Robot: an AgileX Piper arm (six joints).
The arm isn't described. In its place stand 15 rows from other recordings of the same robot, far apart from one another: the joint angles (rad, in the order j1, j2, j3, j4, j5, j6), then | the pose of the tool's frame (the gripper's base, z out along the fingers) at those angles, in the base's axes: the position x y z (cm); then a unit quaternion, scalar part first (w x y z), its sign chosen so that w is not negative.
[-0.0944, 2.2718, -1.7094, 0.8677, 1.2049, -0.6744] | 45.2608 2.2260 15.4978 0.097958 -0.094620 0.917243 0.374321
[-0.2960, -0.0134, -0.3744, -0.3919, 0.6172, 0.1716] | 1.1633 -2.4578 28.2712 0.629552 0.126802 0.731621 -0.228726
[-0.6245, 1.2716, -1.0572, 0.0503, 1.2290, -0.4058] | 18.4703 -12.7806 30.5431 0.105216 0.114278 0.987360 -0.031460
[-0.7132, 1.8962, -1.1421, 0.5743, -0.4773, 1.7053] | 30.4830 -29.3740 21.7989 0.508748 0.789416 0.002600 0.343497
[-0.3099, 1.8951, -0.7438, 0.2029, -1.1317, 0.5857] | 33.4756 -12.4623 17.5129 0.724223 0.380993 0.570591 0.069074
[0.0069, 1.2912, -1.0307, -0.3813, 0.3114, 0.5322] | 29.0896 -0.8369 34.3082 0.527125 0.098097 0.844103 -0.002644
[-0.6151, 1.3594, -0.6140, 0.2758, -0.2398, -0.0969] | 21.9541 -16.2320 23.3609 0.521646 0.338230 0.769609 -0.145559
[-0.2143, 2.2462, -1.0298, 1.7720, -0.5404, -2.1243] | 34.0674 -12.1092 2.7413 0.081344 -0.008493 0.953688 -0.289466
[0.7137, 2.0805, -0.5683, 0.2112, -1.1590, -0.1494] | 25.0054 19.3416 8.1578 0.594081 -0.246810 0.756306 0.118966
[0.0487, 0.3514, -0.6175, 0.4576, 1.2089, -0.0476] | 3.0580 3.9134 30.3362 0.340780 -0.042938 0.911317 0.226994
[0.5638, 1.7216, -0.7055, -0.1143, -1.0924, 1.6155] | 28.0515 18.8258 22.3214 0.340991 0.276077 0.586624 0.680720
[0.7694, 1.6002, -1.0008, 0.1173, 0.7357, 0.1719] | 21.4354 21.7553 21.4485 0.122251 -0.255051 0.952417 0.113600
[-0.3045, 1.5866, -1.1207, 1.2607, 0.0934, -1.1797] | 35.2933 -10.2446 29.6575 0.549656 0.135391 0.823978 -0.024660
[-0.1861, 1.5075, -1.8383, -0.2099, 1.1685, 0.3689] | 29.8195 -7.3898 46.8776 0.404459 0.250640 0.876899 -0.068122
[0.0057, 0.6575, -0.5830, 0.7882, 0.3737, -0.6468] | 13.5397 2.4328 32.8974 0.598724 -0.040391 0.788132 0.136915
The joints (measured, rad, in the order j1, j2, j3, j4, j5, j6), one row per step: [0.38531 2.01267 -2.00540 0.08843 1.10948 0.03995]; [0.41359 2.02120 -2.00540 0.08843 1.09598 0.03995]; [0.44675 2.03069 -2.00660 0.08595 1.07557 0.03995]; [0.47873 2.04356 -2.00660 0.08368 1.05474 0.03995]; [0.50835 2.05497 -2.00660 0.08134 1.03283 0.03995]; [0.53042 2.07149 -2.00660 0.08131 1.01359 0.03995]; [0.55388 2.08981 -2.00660 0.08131 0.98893 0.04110]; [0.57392 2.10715 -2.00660 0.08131 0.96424 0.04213]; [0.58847 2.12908 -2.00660 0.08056 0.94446 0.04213]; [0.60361 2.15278 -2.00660 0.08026 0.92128 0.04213]
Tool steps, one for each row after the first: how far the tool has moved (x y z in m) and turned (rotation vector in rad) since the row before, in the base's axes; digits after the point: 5 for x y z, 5 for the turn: [-0.00259 0.01273 -0.00322 0.00200 -0.00450 0.02709]; [-0.00320 0.01484 -0.00301 0.00288 -0.01193 0.03122]; [-0.00296 0.01464 -0.00492 0.00158 -0.00802 0.03009]; [-0.00316 0.01357 -0.00422 0.00295 -0.01025 0.02771]; [-0.00129 0.01105 -0.00676 0.00133 -0.00230 0.02051]; [-0.00140 0.01197 -0.00742 0.00375 -0.00495 0.02050]; [-0.00109 0.01050 -0.00703 0.00432 -0.00578 0.01718]; [0.00037 0.00846 -0.00957 -0.00188 0.00142 0.01297]; [0.00028 0.00895 -0.01038 -0.00065 0.00027 0.01329]
